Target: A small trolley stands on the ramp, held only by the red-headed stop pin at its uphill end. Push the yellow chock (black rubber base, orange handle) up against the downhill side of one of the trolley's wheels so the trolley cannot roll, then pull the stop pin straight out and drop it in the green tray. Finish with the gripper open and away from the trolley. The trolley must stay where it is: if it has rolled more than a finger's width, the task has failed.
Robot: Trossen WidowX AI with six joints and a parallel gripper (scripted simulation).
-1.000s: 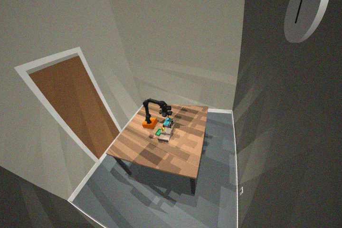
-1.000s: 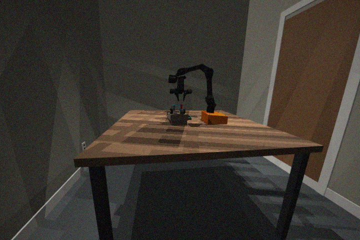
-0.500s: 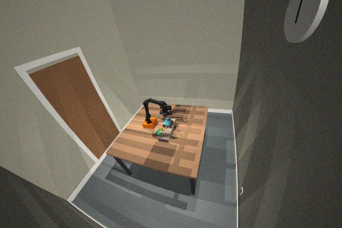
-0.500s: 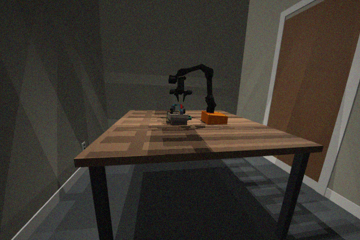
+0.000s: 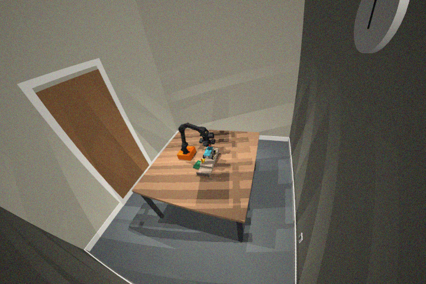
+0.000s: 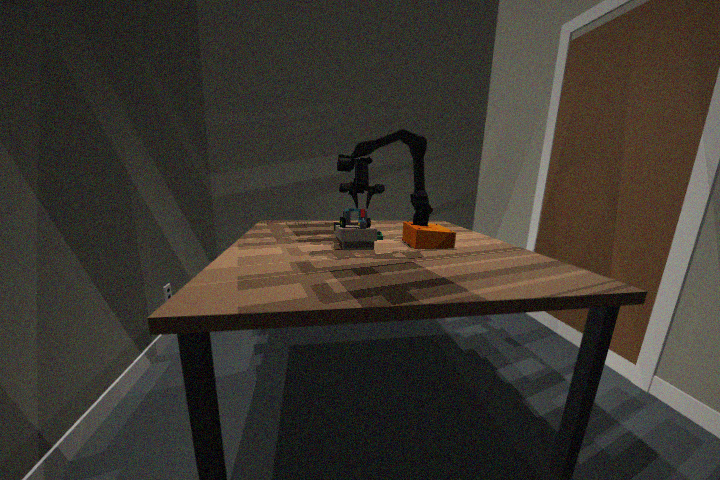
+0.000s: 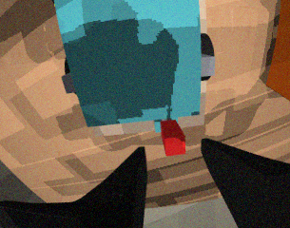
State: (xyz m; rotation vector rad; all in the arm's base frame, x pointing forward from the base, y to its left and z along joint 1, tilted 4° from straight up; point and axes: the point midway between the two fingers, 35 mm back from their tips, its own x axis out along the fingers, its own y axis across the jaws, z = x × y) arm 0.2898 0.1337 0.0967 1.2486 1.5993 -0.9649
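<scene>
The red-headed stop pin is 40 mm below my gripper tip and 10 mm to the left of it. Also, from my gripper tip: trolley (80 mm to the right, 60 mm below, 30 mm ahead); ramp (120 mm below, 80 mm to the right, 30 mm ahead); yellow chock (180 mm to the right, 90 mm below).
</scene>
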